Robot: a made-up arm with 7 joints.
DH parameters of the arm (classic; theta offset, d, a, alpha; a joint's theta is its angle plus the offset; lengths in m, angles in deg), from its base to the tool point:
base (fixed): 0 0 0 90
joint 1: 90 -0.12 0 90
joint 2: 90 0 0 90
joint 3: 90 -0.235 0 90
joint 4: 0 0 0 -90
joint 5: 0 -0.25 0 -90
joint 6: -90 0 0 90
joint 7: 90 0 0 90
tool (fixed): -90 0 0 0
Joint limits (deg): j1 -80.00..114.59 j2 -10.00..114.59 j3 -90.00..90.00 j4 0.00..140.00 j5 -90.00..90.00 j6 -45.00..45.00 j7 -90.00..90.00
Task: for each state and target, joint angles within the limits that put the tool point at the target. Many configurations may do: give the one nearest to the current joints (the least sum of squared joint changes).
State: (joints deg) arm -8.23 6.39 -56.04 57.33 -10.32 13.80 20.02
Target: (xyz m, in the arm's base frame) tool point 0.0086 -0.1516 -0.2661
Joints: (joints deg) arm -17.03 -9.25 -69.27 76.75 -10.32 13.80 20.02
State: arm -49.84 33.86 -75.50 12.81 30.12 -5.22 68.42
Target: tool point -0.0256 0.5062 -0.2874
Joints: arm -9.24 59.30 -67.46 12.58 30.12 -5.22 68.42
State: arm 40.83 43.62 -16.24 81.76 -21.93 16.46 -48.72
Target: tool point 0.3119 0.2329 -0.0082
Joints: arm 37.95 46.15 -15.05 93.72 -21.93 16.46 -48.72
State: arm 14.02 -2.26 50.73 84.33 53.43 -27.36 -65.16
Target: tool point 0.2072 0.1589 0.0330
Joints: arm 34.30 -10.00 15.84 127.91 53.43 -27.36 -65.16
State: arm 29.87 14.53 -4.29 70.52 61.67 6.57 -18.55
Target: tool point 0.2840 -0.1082 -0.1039
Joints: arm 37.08 -10.00 -47.77 77.32 61.67 6.57 -18.55
